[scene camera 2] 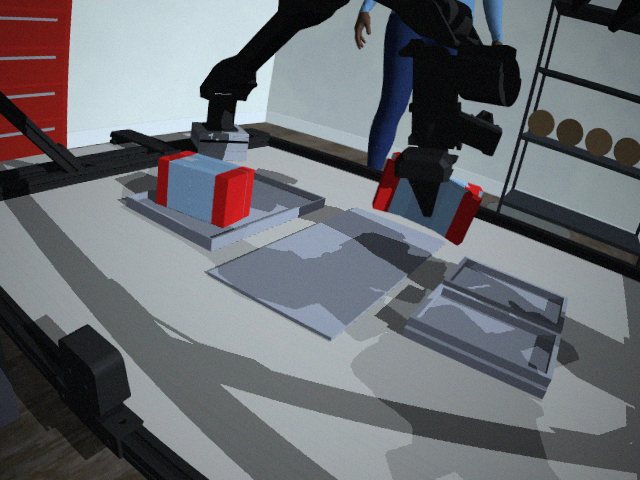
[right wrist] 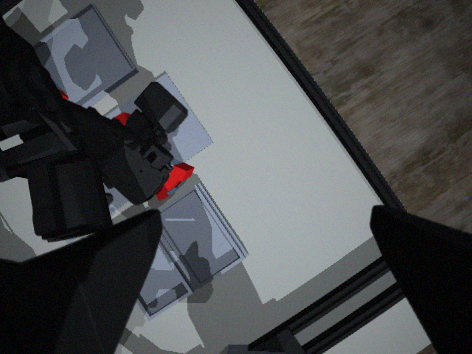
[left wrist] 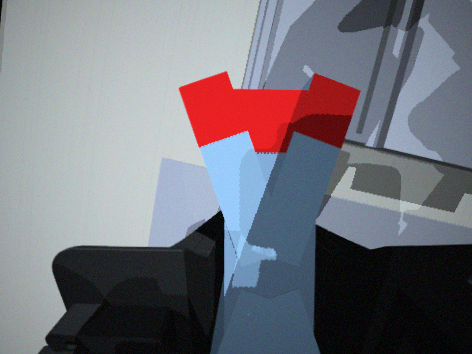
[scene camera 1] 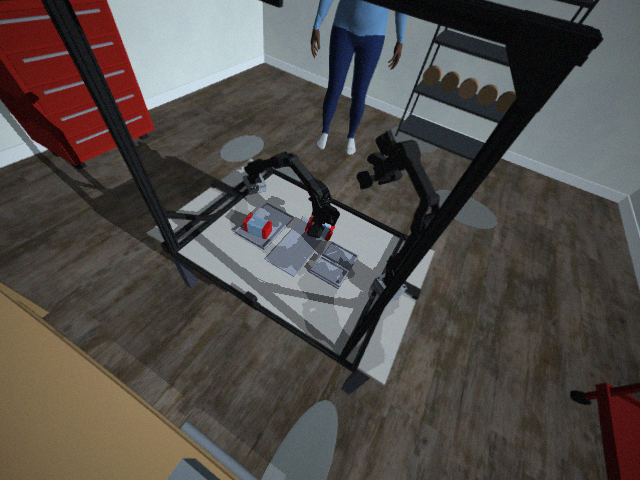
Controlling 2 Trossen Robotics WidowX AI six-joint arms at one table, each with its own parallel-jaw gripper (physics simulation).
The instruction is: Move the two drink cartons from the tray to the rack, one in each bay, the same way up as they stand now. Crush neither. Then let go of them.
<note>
My right gripper is open, holding nothing. I also see my left gripper, a flat grey mat and a shallow tray.
My left gripper is seen too in the right wrist view and in the left wrist view. My right gripper also shows in the right wrist view.
</note>
